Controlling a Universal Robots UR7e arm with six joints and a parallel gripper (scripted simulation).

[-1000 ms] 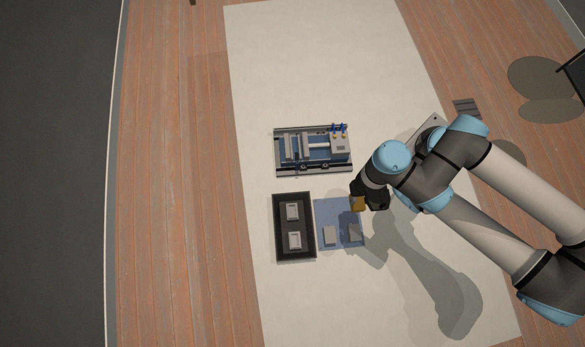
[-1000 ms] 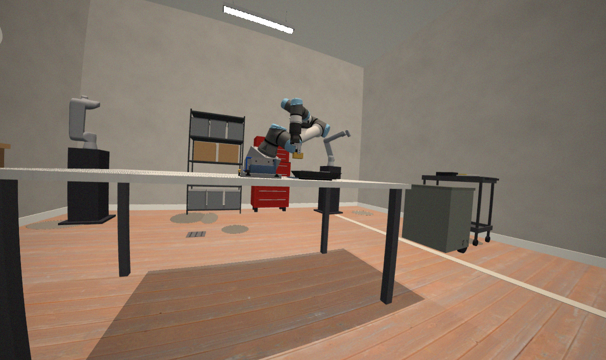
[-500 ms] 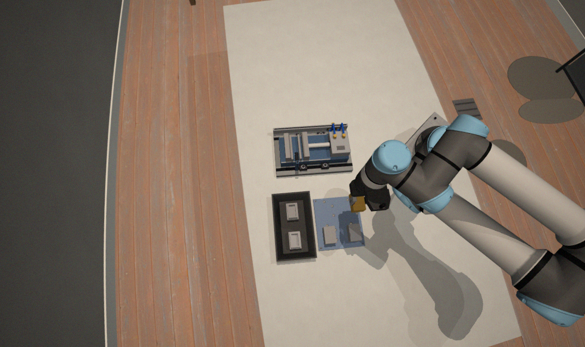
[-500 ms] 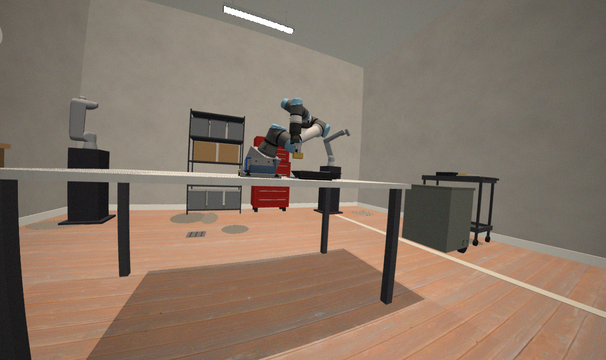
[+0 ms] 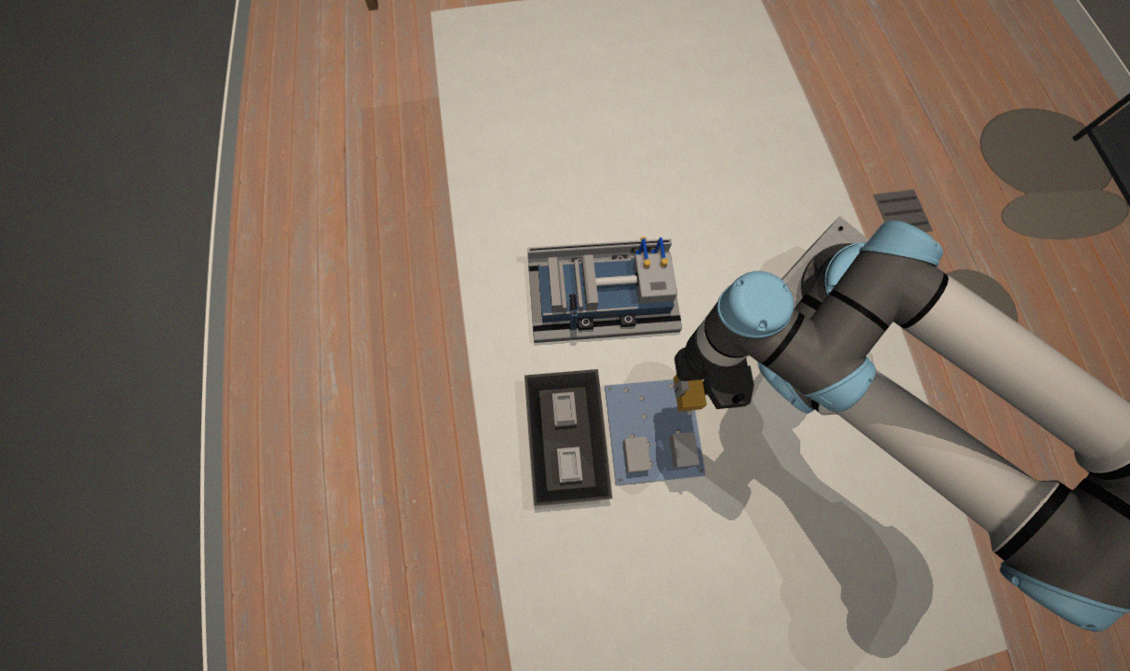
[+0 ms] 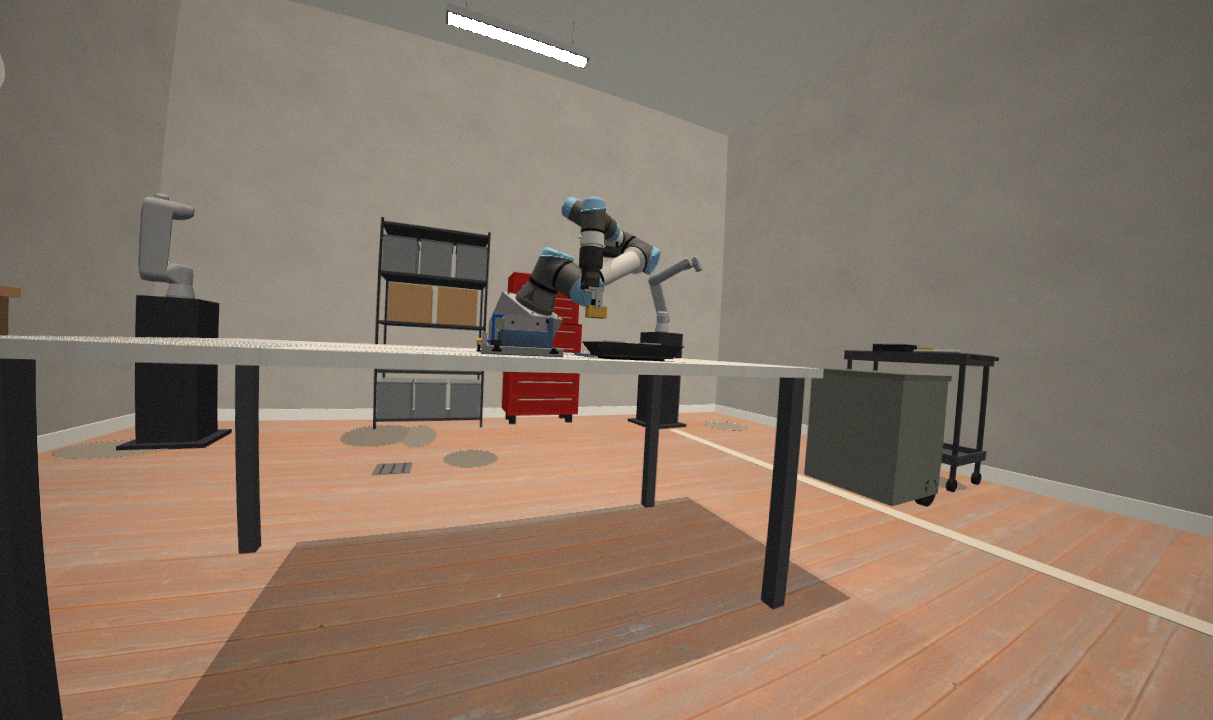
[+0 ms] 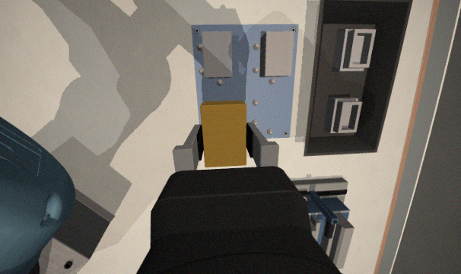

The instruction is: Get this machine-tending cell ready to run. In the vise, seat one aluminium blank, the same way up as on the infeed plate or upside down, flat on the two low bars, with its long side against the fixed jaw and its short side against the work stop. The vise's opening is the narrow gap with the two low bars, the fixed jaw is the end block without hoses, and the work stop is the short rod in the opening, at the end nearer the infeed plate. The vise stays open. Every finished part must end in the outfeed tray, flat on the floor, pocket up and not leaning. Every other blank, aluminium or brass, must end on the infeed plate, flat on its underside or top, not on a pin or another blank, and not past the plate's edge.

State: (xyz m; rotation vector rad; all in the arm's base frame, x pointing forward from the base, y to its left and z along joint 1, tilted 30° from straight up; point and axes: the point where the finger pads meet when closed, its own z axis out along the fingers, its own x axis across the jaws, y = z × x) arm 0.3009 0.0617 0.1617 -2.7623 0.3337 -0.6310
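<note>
Now: the blue infeed plate 16 cm below my hand, 5 cm ahead of it and 3 cm to the left of it. Also, from my hand: black work stop rod (23 cm to the right, 14 cm ahead, 8 cm below); then brass blank (3 cm below); then moving jaw (26 cm to the right, 10 cm ahead, 9 cm below).
</note>
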